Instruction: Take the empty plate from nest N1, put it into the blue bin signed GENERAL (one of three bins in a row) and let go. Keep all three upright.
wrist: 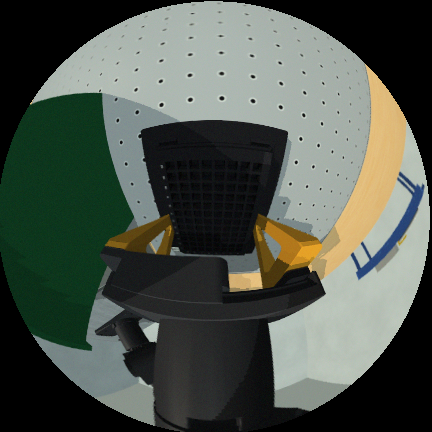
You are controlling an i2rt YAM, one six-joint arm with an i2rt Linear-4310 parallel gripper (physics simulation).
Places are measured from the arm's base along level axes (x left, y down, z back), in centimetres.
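Pixels of known places: gripper, between the fingertips: [213,217]; arm's base, origin of its link: [122,319].
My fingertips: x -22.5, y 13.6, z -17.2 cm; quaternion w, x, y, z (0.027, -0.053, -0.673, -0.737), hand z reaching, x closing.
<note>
For each thing: its top centre in the pictures, then the offset to it from my fingertips. "spot": a spot on its surface instead. Level surfaces: height alone.
- black plate, centre of its top: [212,218] dx -0.1, dy -1.3, dz -1.0 cm
- wider black frame, centre of its top: [212,209] dx -0.1, dy -0.1, dz -1.0 cm
- pale perforated board, height of its surface: dy +1.4 cm
- large dark green surface, a spot on its surface: [55,200] spot: dx +10.4, dy -6.6, dz -8.4 cm
A black plate [212,195] with a grid of open wells lies between the finger tips in the wrist view. A wider black frame [215,131], seemingly its nest, surrounds its far end; the dark edges of the two are hard to tell apart, and no N1 sign is readable. My gripper [213,217] is shut on the plate, with one yellow finger against each long side near its close end. The gripper body hides what lies below that end. No bin signed GENERAL can be made out.
A pale perforated board [235,62] lies under the nest, with a wooden table edge [387,135] at the right. A large dark green surface [55,200] fills the left side. A blue railed frame [402,227] stands beyond the table at the right.
</note>
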